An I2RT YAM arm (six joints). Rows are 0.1 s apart.
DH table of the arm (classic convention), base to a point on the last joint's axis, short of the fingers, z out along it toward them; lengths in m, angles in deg. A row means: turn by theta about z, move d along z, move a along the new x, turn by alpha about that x. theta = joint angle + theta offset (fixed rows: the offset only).
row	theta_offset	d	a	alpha
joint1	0	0.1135	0.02	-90
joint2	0	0	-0.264	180
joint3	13.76	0	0.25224	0
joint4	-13.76	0	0.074	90
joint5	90	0	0	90
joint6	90	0.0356	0	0
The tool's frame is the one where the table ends.
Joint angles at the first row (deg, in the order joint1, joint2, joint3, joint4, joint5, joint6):
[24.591, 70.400, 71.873, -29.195, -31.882, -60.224]
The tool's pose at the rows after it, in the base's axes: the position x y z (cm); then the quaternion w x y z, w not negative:
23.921, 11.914, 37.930, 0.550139, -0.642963, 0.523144, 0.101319
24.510, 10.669, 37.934, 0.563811, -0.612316, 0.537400, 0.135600
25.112, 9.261, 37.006, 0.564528, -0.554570, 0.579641, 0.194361
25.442, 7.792, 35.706, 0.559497, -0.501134, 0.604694, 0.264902
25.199, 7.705, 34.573, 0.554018, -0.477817, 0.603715, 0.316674
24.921, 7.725, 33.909, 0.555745, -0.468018, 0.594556, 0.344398
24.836, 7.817, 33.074, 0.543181, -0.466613, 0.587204, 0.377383
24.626, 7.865, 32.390, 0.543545, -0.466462, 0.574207, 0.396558
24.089, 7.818, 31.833, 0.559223, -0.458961, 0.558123, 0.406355
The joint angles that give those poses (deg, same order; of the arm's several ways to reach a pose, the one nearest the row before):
[21.987, 70.401, 71.488, -28.629, -35.984, -57.467]
[18.534, 70.192, 70.453, -25.879, -40.768, -52.591]
[14.818, 69.759, 67.267, -21.598, -45.309, -42.369]
[10.987, 69.078, 62.899, -16.050, -51.872, -32.136]
[10.570, 68.139, 58.559, -9.805, -56.010, -24.873]
[10.546, 67.275, 55.278, -4.094, -58.438, -20.231]
[10.547, 67.437, 53.114, -1.053, -61.856, -17.312]
[10.598, 67.082, 50.280, 4.308, -64.068, -14.245]
[10.684, 65.759, 45.931, 13.894, -64.633, -8.793]

